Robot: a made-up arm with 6 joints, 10 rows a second.
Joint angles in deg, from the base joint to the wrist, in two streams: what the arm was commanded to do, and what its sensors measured. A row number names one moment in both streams.
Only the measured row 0 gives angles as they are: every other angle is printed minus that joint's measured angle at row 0.
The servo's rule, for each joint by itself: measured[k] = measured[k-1] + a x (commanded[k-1-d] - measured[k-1]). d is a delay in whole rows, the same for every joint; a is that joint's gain. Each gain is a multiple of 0.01, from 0.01 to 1. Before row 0 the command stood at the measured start. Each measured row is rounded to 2 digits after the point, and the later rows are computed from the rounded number. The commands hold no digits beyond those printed.
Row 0, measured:
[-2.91 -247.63 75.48 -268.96 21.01 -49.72]
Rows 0 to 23, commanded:
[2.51 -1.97 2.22 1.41 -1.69 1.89]
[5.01 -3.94 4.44 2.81 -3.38 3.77]
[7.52 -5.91 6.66 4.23 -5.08 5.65]
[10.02 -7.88 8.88 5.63 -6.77 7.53]
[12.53 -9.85 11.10 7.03 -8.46 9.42]
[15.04 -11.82 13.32 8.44 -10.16 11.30]
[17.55 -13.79 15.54 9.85 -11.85 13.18]
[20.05 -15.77 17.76 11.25 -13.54 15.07]
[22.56 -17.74 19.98 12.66 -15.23 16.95]
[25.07 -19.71 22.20 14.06 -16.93 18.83]
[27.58 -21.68 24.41 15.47 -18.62 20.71]
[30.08 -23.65 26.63 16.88 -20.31 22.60]
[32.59 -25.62 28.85 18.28 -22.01 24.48]
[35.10 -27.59 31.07 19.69 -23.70 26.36]
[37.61 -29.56 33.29 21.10 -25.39 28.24]
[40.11 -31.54 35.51 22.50 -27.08 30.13]
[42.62 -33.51 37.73 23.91 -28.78 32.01]
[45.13 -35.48 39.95 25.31 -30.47 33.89]
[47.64 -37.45 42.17 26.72 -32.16 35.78]
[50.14 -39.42 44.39 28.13 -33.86 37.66]
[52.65 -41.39 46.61 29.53 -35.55 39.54]
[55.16 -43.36 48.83 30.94 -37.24 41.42]
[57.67 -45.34 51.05 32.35 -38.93 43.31]
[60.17 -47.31 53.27 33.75 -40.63 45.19]
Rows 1 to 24, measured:
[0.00 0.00 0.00 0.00 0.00 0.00]
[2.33 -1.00 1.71 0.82 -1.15 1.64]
[4.82 -2.50 3.81 1.97 -2.67 3.49]
[7.33 -4.24 6.00 3.28 -4.31 5.37]
[9.83 -6.10 8.22 4.64 -5.98 7.25]
[12.34 -8.01 10.44 6.03 -7.67 9.14]
[14.85 -9.95 12.66 7.43 -9.36 11.02]
[17.36 -11.91 14.88 8.83 -11.05 12.90]
[19.86 -13.88 17.10 10.23 -12.74 14.79]
[22.37 -15.85 19.32 11.64 -14.43 16.67]
[24.88 -17.82 21.54 13.04 -16.13 18.55]
[27.39 -19.79 23.75 14.45 -17.82 20.43]
[29.89 -21.76 25.97 15.86 -19.51 22.32]
[32.40 -23.73 28.19 17.26 -21.21 24.20]
[34.91 -25.70 30.41 18.67 -22.90 26.08]
[37.42 -27.67 32.63 20.08 -24.59 27.96]
[39.92 -29.64 34.85 21.48 -26.28 29.85]
[42.43 -31.61 37.07 22.89 -27.98 31.73]
[44.94 -33.58 39.29 24.29 -29.67 33.61]
[47.45 -35.55 41.51 25.70 -31.36 35.50]
[49.95 -37.52 43.73 27.11 -33.06 37.38]
[52.46 -39.49 45.95 28.51 -34.75 39.26]
[54.97 -41.46 48.17 29.92 -36.44 41.14]
[57.48 -43.44 50.39 31.33 -38.13 43.03]
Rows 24 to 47, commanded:
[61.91 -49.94 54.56 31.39 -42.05 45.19]
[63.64 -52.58 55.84 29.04 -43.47 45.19]
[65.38 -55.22 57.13 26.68 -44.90 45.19]
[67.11 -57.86 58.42 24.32 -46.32 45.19]
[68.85 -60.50 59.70 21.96 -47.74 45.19]
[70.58 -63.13 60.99 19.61 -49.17 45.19]
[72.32 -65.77 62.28 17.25 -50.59 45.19]
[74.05 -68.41 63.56 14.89 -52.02 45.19]
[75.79 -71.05 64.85 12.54 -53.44 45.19]
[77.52 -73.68 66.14 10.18 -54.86 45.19]
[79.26 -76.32 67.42 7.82 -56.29 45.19]
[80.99 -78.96 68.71 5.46 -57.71 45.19]
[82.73 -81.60 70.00 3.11 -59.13 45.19]
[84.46 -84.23 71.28 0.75 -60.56 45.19]
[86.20 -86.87 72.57 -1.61 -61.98 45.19]
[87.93 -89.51 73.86 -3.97 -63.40 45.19]
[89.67 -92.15 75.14 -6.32 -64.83 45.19]
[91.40 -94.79 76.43 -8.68 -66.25 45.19]
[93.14 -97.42 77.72 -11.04 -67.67 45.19]
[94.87 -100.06 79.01 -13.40 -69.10 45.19]
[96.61 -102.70 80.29 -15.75 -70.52 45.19]
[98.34 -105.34 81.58 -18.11 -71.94 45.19]
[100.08 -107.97 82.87 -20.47 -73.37 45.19]
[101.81 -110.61 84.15 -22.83 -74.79 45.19]
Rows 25 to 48, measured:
[59.98 -45.41 52.61 32.73 -39.83 44.91]
[61.77 -47.72 54.11 31.95 -41.34 45.15]
[63.51 -50.20 55.44 30.26 -42.79 45.18]
[65.25 -52.76 56.74 28.18 -44.22 45.19]
[66.98 -55.36 58.03 25.94 -45.65 45.19]
[68.72 -57.98 59.32 23.63 -47.07 45.19]
[70.45 -60.61 60.61 21.30 -48.50 45.19]
[72.19 -63.24 61.90 18.95 -49.92 45.19]
[73.92 -65.88 63.18 16.60 -51.35 45.19]
[75.66 -68.52 64.47 14.25 -52.77 45.19]
[77.39 -71.15 65.76 11.89 -54.19 45.19]
[79.13 -73.79 67.04 9.53 -55.62 45.19]
[80.86 -76.43 68.33 7.17 -57.04 45.19]
[82.60 -79.07 69.62 4.82 -58.46 45.19]
[84.33 -81.70 70.90 2.46 -59.89 45.19]
[86.07 -84.34 72.19 0.10 -61.31 45.19]
[87.80 -86.98 73.48 -2.26 -62.73 45.19]
[89.54 -89.62 74.76 -4.61 -64.16 45.19]
[91.27 -92.26 76.05 -6.97 -65.58 45.19]
[93.01 -94.89 77.34 -9.33 -67.00 45.19]
[94.74 -97.53 78.63 -11.69 -68.43 45.19]
[96.48 -100.17 79.91 -14.04 -69.85 45.19]
[98.21 -102.81 81.20 -16.40 -71.27 45.19]
[99.95 -105.44 82.49 -18.76 -72.70 45.19]

